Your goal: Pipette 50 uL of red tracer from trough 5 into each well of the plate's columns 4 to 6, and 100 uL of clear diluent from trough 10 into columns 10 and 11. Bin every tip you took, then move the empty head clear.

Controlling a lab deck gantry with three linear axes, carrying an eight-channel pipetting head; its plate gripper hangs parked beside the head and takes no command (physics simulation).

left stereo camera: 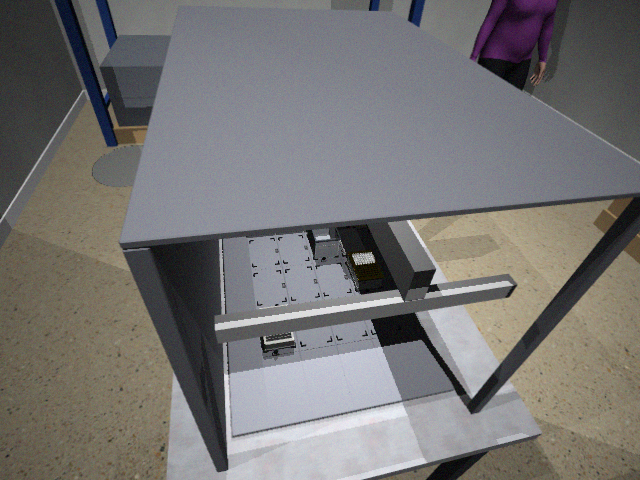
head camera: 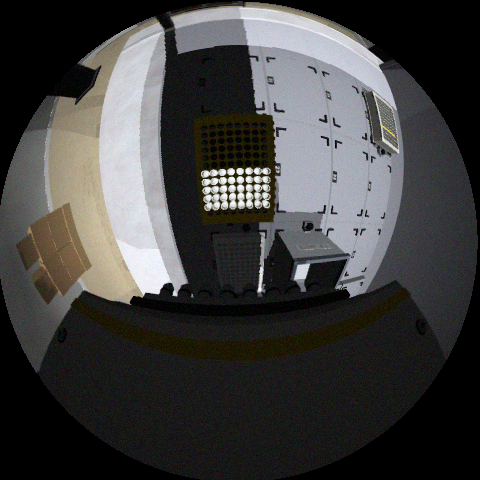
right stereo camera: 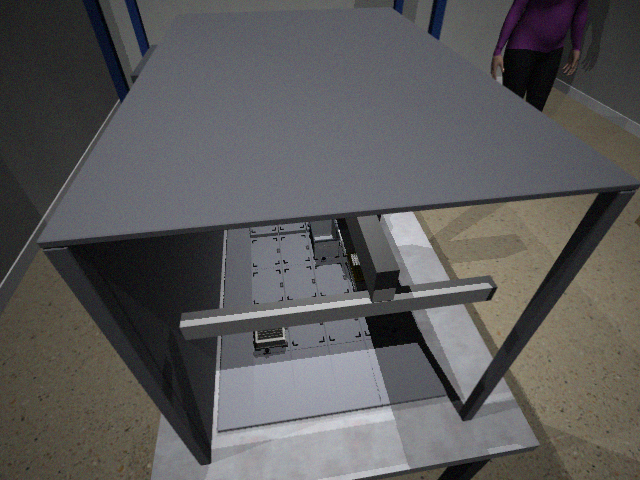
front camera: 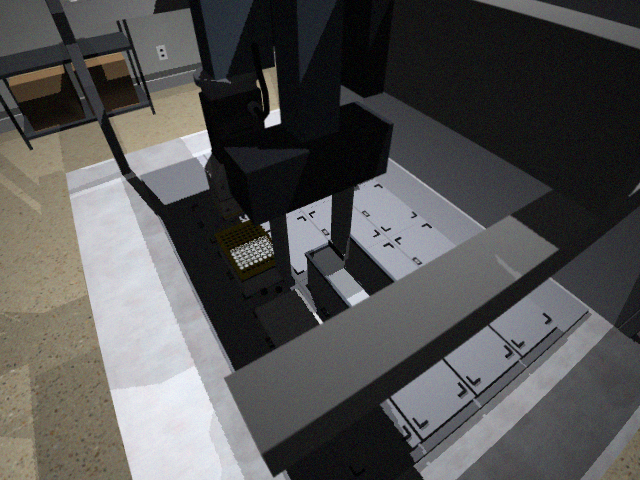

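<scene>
The dark pipetting head (front camera: 227, 118) hangs above the deck; its black nozzles (head camera: 240, 292) show at the lower edge of the head view, and whether tips sit on them cannot be told. The parked gripper (front camera: 314, 268) hangs beside it, two fingers apart, open. The yellow-rimmed tip rack (head camera: 198, 150) (left stereo camera: 369, 272) has several rows of white tips (front camera: 251, 253) (head camera: 236, 189) (right stereo camera: 354, 259) and empty holes at both ends. The plate (front camera: 286, 315) (head camera: 237, 257) lies in shadow; well contents are unreadable. The trough block (head camera: 385, 122) (left stereo camera: 279, 339) (right stereo camera: 270, 335) shows a yellowish strip.
An open-topped bin (front camera: 320, 284) (head camera: 287, 257) (left stereo camera: 326, 250) (right stereo camera: 326, 250) stands beside the plate and near the tip rack. A grey gantry beam (left stereo camera: 310, 311) (right stereo camera: 279, 312) crosses over the deck. A dark post (left stereo camera: 558, 304) (right stereo camera: 547, 304) stands at the deck's corner. A person in purple stands beyond the enclosure.
</scene>
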